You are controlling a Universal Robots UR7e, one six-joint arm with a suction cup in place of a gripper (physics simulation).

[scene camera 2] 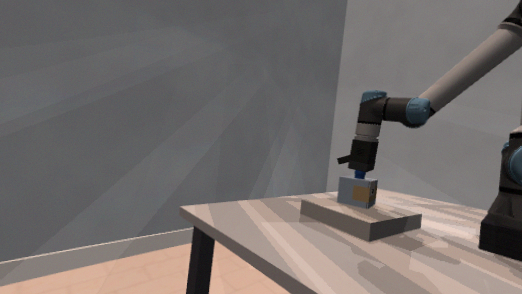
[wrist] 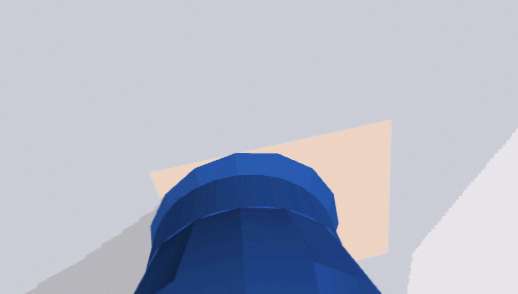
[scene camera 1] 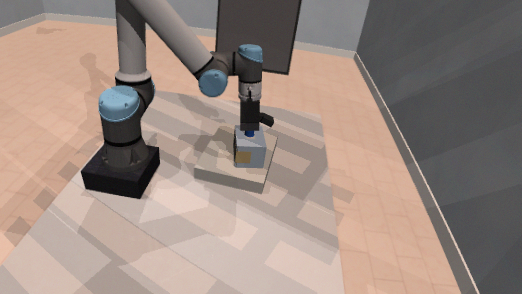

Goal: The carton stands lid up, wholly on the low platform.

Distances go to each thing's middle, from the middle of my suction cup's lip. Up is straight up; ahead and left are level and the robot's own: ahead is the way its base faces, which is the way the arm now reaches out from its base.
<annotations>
I see the carton (scene camera 1: pixel 249 152) 60 mm below my suction cup and 10 mm to the right of it. From my suction cup the other things lie so: low platform (scene camera 2: pixel 381 220) (120 mm below, 30 mm to the left, 20 mm behind).
</annotations>
